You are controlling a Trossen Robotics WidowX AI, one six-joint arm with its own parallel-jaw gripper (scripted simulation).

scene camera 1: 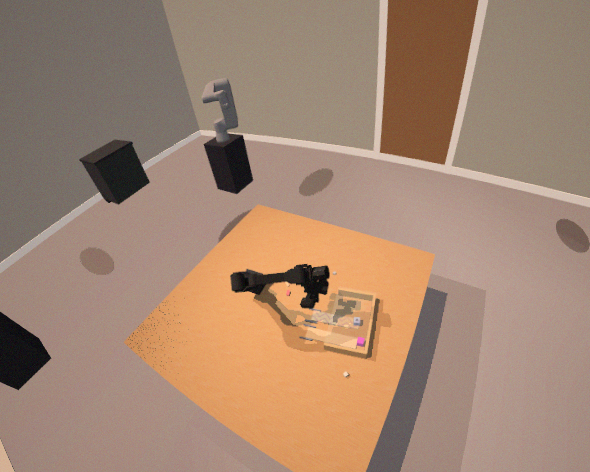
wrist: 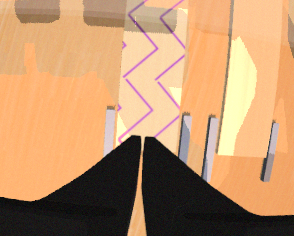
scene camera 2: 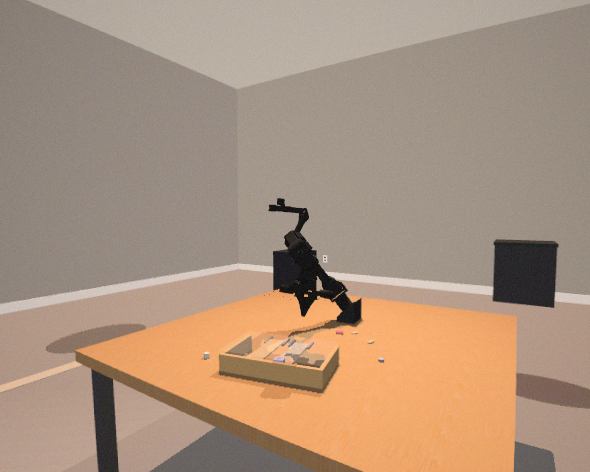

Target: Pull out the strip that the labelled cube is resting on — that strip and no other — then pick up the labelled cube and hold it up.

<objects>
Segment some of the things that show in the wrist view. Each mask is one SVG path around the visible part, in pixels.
My gripper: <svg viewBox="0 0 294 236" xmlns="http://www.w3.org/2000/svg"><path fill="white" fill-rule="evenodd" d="M146 135L145 143L143 143L141 188L147 236L294 236L294 215L260 216L250 213L250 211L245 210L239 204L234 203L228 196L220 193L220 190L218 191L216 188L213 188L212 184L199 177L198 173L194 172L181 159L176 157L172 150L167 148L161 140L154 137L154 135ZM142 135L131 134L130 137L118 144L116 148L113 148L110 153L107 153L100 162L88 168L80 177L73 178L70 183L56 189L56 191L51 191L44 198L25 201L0 196L0 236L128 236L133 204L135 204L138 175L140 175Z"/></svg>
A zigzag strip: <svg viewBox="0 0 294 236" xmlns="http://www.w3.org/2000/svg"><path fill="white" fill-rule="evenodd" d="M126 20L125 33L123 33L115 148L123 140L130 137L131 134L142 135L142 150L146 135L154 135L172 152L177 152L187 27Z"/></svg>
</objects>
